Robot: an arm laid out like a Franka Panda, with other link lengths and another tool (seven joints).
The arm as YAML. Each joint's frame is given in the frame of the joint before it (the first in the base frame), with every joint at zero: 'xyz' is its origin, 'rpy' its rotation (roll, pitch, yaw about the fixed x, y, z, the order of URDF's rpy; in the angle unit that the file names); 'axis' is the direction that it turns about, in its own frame. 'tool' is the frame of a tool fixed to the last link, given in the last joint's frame.
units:
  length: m
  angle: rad
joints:
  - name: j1
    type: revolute
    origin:
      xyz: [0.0, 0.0, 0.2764]
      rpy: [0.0, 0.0, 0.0]
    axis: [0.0, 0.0, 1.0]
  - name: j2
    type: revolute
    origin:
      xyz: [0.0, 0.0, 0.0]
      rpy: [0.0, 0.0, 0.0]
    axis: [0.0, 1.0, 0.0]
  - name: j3
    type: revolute
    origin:
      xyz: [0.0, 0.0, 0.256]
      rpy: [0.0, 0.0, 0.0]
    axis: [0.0, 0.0, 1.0]
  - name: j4
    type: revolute
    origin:
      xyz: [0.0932, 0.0, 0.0]
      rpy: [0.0, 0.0, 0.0]
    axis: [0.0, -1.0, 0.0]
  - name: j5
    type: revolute
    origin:
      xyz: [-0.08, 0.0, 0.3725]
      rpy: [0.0, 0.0, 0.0]
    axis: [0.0, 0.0, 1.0]
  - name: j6
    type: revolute
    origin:
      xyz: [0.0, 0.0, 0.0]
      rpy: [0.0, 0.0, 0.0]
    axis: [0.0, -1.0, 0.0]
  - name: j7
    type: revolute
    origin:
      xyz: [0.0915, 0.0, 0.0]
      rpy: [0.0, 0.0, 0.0]
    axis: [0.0, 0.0, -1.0]
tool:
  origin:
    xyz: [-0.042, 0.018, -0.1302]
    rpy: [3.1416, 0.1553, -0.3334]
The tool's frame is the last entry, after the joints.
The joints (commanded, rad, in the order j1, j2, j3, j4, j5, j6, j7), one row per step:
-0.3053 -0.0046 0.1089 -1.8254 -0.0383 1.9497 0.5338
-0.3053 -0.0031 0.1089 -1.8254 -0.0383 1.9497 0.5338
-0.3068 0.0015 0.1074 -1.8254 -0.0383 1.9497 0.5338
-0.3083 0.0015 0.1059 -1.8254 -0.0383 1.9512 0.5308
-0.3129 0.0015 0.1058 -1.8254 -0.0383 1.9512 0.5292
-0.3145 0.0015 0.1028 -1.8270 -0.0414 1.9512 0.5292
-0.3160 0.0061 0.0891 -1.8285 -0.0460 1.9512 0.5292
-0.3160 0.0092 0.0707 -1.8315 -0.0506 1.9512 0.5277
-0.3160 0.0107 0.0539 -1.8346 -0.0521 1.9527 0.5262
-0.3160 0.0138 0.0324 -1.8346 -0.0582 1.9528 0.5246
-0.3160 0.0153 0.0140 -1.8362 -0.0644 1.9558 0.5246
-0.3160 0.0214 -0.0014 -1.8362 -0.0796 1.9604 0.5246
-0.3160 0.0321 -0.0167 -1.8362 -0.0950 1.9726 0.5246
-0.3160 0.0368 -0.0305 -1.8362 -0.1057 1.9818 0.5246
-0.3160 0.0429 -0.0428 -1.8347 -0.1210 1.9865 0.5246
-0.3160 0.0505 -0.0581 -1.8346 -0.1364 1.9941 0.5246
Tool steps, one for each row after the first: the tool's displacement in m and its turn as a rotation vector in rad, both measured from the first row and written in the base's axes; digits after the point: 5 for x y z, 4 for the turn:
0.00017 -0.00005 -0.00082 0.0005 0.0014 0.0000
0.00046 -0.00186 -0.00333 0.0018 0.0058 -0.0030
0.00028 -0.00360 -0.00323 0.0012 0.0045 -0.0030
-0.00016 -0.00621 -0.00323 0.0010 0.0046 -0.0061
-0.00085 -0.00898 -0.00407 -0.0016 0.0068 -0.0099
-0.00205 -0.01785 -0.00743 -0.0042 0.0136 -0.0239
-0.00416 -0.02834 -0.01066 -0.0071 0.0207 -0.0396
-0.00619 -0.03760 -0.01285 -0.0078 0.0242 -0.0544
-0.00870 -0.04991 -0.01476 -0.0128 0.0288 -0.0727
-0.01105 -0.06044 -0.01628 -0.0185 0.0305 -0.0893
-0.01264 -0.07041 -0.01975 -0.0322 0.0360 -0.1003
-0.01310 -0.08065 -0.02519 -0.0468 0.0388 -0.1103
-0.01421 -0.08936 -0.02739 -0.0580 0.0377 -0.1203
-0.01558 -0.09763 -0.03013 -0.0724 0.0422 -0.1276
-0.01737 -0.10751 -0.03412 -0.0870 0.0471 -0.1374

